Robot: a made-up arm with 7 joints. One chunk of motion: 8 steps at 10 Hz.
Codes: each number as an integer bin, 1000 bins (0 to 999) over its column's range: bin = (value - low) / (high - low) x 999, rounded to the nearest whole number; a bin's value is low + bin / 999 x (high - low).
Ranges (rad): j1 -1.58..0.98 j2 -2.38..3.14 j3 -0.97..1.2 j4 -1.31..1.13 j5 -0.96..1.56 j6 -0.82..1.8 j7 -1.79..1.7
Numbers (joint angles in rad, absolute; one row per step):
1: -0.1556 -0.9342 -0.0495 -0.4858 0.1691 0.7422 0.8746
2: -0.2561 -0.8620 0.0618 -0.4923 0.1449 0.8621 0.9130
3: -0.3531 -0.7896 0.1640 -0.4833 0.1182 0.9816 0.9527
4: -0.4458 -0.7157 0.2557 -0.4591 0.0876 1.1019 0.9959
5: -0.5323 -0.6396 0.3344 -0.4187 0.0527 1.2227 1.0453
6: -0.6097 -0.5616 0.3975 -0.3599 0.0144 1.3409 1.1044
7: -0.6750 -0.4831 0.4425 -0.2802 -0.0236 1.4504 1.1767
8: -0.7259 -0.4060 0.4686 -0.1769 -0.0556 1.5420 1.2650
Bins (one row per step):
1: 556 262 424 337 448 596 763
2: 517 275 475 335 438 641 774
3: 479 288 522 338 427 687 785
4: 443 301 564 348 415 733 797
5: 409 315 601 365 401 779 812
6: 379 329 630 389 386 824 829
7: 353 343 650 422 371 866 849
8: 333 357 662 464 359 901 874

